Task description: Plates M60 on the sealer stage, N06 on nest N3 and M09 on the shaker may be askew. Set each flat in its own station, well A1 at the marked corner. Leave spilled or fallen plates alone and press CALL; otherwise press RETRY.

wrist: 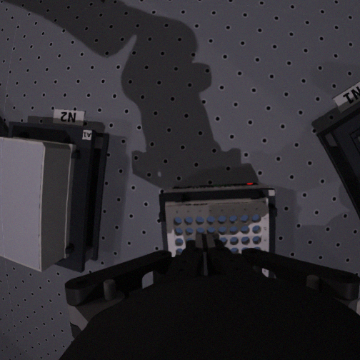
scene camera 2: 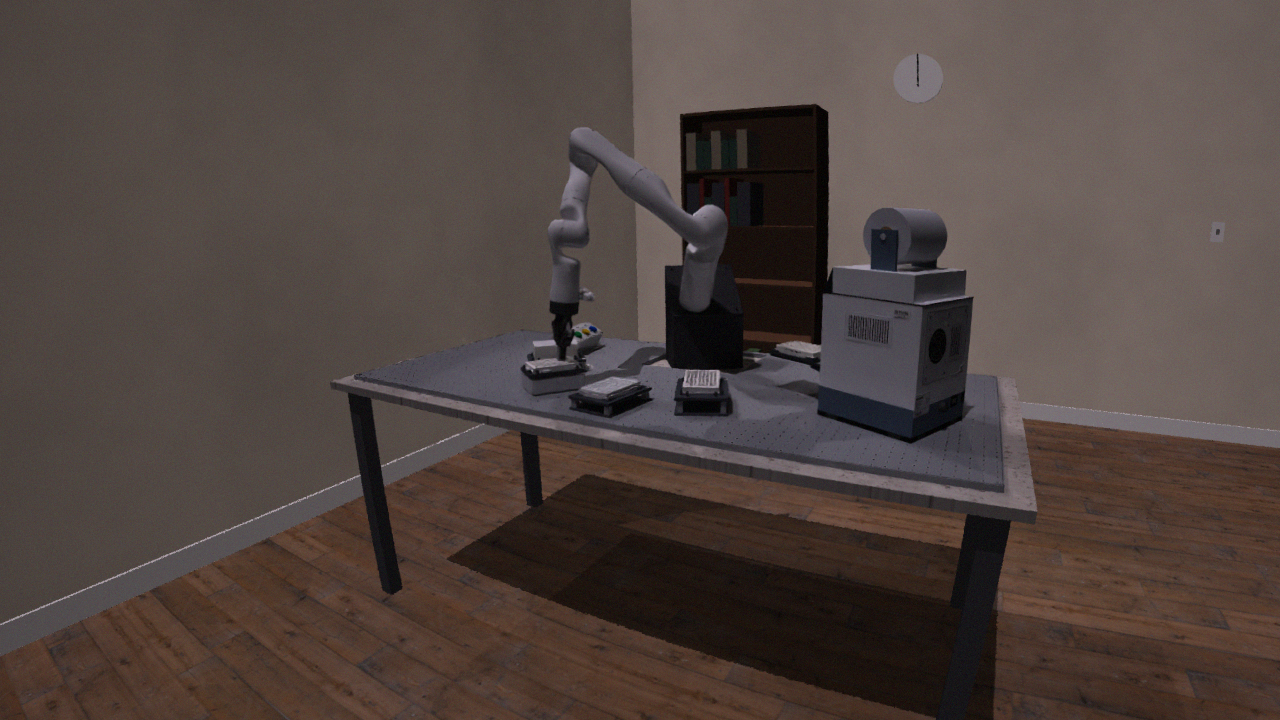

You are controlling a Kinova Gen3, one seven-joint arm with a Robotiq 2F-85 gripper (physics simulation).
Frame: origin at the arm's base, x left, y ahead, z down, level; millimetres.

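Seen in the pictures: gripper, fingertip midpoint: (scene camera 2: 561, 360); arm's base, origin of the base link: (scene camera 2: 694, 300).
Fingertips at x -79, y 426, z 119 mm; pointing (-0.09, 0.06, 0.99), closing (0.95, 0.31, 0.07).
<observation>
Offsets run from my fingertips to a thing's top centre. "spot": to the spot under its first point.
My gripper (scene camera 2: 562, 356) (wrist: 203, 245) is shut and empty, its tips over a pale plate with blue wells @(dy +30, dx +3, dz -1 mm) (scene camera 2: 552, 365) (wrist: 217, 209) on a white-based station @(spot: dy +59, dx +47, dz +42 mm) (scene camera 2: 553, 383), apparently the shaker. In the wrist view the plate lies inside a dark frame with a white corner mark at its upper right; the fingers hide its lower part. Whether it lies fully flat or is touched, I cannot tell. Two more plates, one pale @(dy +16, dx +223, dz +21 mm) (scene camera 2: 610, 387) and one striped @(dy -140, dx +369, dz +3 mm) (scene camera 2: 701, 382), sit on dark nests; which is N06 is unreadable. The sealer @(dy -345, dx +753, dz -388 mm) (scene camera 2: 872, 349) stands at the right; M60 cannot be identified.
Nest N2 (wrist: 86, 200) holds a white block (wrist: 22, 200) left of the plate in the wrist view. Nest N1 (wrist: 335, 150) is cut off at the right. A box with coloured buttons @(dy -267, dx -300, dz -16 mm) (scene camera 2: 586, 336) stands behind the gripper. Another plate @(dy -379, dx +493, dz -48 mm) (scene camera 2: 796, 349) lies partly behind the sealer.
</observation>
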